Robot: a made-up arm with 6 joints.
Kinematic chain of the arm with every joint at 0, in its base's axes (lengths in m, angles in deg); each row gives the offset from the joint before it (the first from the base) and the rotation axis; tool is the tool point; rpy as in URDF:
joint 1: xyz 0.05 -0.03 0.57 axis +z
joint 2: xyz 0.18 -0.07 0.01 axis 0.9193 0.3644 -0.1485
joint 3: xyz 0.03 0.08 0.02 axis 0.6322 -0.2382 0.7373
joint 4: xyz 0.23 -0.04 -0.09 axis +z
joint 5: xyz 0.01 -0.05 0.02 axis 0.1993 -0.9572 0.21
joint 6: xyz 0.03 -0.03 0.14 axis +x
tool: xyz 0.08 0.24 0.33 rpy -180 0 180
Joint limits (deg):
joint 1: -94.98..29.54
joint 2: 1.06..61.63
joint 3: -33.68..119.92
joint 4: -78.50..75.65
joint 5: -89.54..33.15
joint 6: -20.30..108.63
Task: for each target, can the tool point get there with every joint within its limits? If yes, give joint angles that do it. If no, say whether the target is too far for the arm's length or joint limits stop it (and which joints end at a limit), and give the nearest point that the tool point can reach.
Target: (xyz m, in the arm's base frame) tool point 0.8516 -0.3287 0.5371
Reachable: yes | joints 16.03 38.88 9.04 7.95 -8.35 85.48
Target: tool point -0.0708 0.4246 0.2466
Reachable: no: joint limits stop it (at a limit: joint 1, joint 2, joint 4, joint 5, joint 6) | nearest point 0.0803 0.5077 0.4037 | short by 0.233 m
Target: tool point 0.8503 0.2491 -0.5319
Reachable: no: too far | nearest point 0.7033 0.1493 -0.0499 | short by 0.514 m
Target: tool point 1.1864 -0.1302 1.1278
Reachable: no: too far | nearest point 1.0115 -0.1148 1.0359 | short by 0.198 m
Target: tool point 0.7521 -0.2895 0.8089
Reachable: yes | joints -47.64 47.05 0.56 62.84 -69.96 4.33
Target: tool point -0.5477 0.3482 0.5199
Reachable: no: joint limits stop it (at a limit: joint 1, joint 3, joint 4, joint 5) | nearest point -0.4245 0.0915 0.4993 | short by 0.285 m
